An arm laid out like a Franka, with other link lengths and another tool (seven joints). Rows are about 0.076 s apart.
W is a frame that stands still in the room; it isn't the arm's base.
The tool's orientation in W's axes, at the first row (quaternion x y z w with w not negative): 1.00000 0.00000 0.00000 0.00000
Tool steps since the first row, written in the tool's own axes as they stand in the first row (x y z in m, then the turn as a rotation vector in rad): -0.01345 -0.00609 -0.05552 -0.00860 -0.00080 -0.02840; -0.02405 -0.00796 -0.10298 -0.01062 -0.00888 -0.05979; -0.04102 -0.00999 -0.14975 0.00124 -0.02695 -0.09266; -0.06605 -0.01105 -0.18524 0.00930 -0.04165 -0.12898; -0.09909 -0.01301 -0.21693 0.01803 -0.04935 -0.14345; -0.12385 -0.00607 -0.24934 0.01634 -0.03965 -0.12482; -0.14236 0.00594 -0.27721 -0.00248 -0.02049 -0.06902
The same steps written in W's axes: -0.01345 0.00609 0.05552 -0.00860 0.00080 0.02840; -0.02405 0.00796 0.10298 -0.01062 0.00888 0.05979; -0.04102 0.00999 0.14975 0.00124 0.02695 0.09266; -0.06605 0.01105 0.18524 0.00930 0.04165 0.12898; -0.09909 0.01301 0.21693 0.01803 0.04935 0.14345; -0.12385 0.00607 0.24934 0.01634 0.03965 0.12482; -0.14236 -0.00594 0.27721 -0.00248 0.02049 0.06902
